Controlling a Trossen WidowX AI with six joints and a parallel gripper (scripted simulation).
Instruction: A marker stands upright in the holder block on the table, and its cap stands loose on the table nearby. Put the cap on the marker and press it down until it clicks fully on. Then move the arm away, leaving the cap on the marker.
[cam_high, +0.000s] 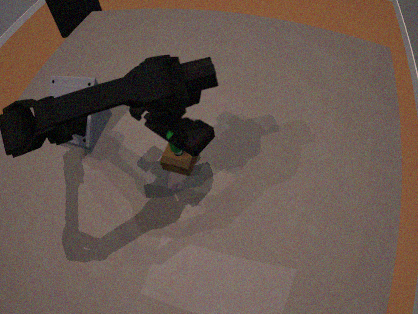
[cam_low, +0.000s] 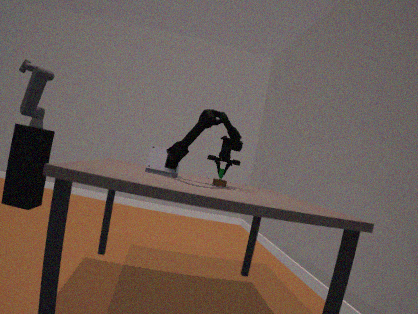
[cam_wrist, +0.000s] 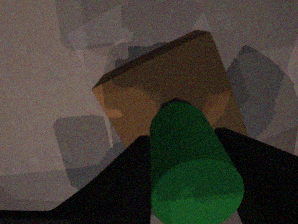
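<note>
The green marker cap is 10 mm above my gripper tip.
</note>
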